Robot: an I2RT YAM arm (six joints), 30 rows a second.
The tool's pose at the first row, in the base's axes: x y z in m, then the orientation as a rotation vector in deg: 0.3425 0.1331 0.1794 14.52 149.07 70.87
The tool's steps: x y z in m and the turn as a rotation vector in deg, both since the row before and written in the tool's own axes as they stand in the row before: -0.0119 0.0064 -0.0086 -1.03 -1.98 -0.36; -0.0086 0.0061 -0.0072 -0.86 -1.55 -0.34; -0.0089 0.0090 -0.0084 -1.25 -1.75 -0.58; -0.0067 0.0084 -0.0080 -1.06 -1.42 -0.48; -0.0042 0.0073 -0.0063 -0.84 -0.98 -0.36; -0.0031 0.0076 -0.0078 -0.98 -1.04 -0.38; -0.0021 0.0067 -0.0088 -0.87 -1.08 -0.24; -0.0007 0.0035 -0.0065 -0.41 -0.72 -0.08; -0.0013 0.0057 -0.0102 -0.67 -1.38 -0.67; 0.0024 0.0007 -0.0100 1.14 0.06 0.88; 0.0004 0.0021 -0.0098 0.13 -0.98 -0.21; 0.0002 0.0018 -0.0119 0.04 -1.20 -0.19; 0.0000 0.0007 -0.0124 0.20 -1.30 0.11; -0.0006 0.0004 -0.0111 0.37 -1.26 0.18; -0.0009 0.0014 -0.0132 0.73 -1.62 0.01
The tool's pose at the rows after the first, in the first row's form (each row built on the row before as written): 0.3516 0.1277 0.1914 14.94 146.63 71.17; 0.3576 0.1237 0.2020 15.17 144.67 71.43; 0.3632 0.1203 0.2157 15.11 142.24 71.97; 0.3664 0.1172 0.2283 15.03 140.23 72.43; 0.3676 0.1154 0.2386 14.91 138.76 72.85; 0.3670 0.1129 0.2496 14.76 137.14 73.39; 0.3648 0.1093 0.2600 14.84 135.59 73.83; 0.3623 0.1061 0.2662 15.04 134.69 73.96; 0.3584 0.1011 0.2761 14.83 132.96 73.83; 0.3514 0.0949 0.2804 16.22 133.94 72.98; 0.3462 0.0890 0.2866 16.57 133.18 72.32; 0.3400 0.0814 0.2935 17.03 132.17 71.68; 0.3335 0.0728 0.2997 17.95 131.22 70.96; 0.3280 0.0649 0.3052 18.98 130.43 70.10; 0.3213 0.0561 0.3126 20.13 129.55 68.61
